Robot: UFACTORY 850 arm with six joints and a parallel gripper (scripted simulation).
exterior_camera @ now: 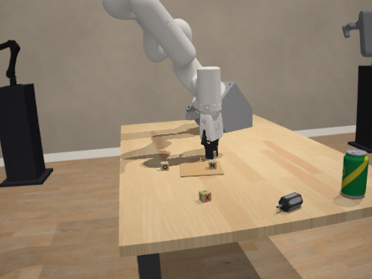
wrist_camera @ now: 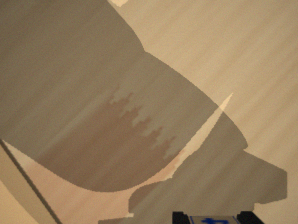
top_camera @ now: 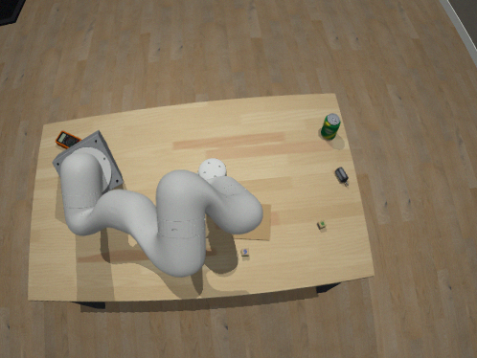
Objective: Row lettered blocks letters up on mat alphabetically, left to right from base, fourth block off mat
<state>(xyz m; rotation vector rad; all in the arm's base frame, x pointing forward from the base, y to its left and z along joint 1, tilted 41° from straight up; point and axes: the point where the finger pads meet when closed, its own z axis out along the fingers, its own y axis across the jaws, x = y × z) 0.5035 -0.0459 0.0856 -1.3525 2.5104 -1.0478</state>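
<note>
My gripper is now 12 cm short of the tan mat, 6 cm to the left of it and 2 cm above it. Also, from my hand: green can: 46 cm ahead, 30 cm to the left, 4 cm above; orange meter: 67 cm behind, 32 cm to the left, 1 cm below.
</note>
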